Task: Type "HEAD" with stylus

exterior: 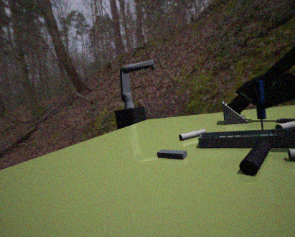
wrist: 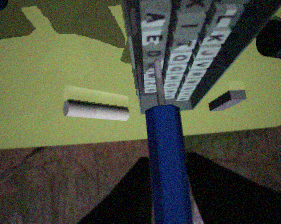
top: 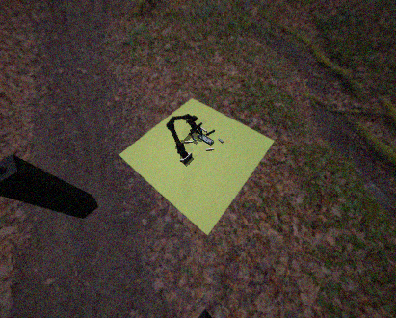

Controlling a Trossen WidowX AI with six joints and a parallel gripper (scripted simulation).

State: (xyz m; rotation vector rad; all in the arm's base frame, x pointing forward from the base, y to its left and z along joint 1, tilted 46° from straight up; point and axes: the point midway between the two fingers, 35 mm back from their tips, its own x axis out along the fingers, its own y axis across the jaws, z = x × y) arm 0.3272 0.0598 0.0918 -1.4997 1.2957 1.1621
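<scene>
My gripper tip is 14 cm short of the dark cylinder, 2 cm to the left of it and 7 cm above it. From my gripper tip the other things lie so: grey block: 13 cm ahead, 18 cm to the right, 8 cm below; then blue stylus: 1 cm below.
</scene>
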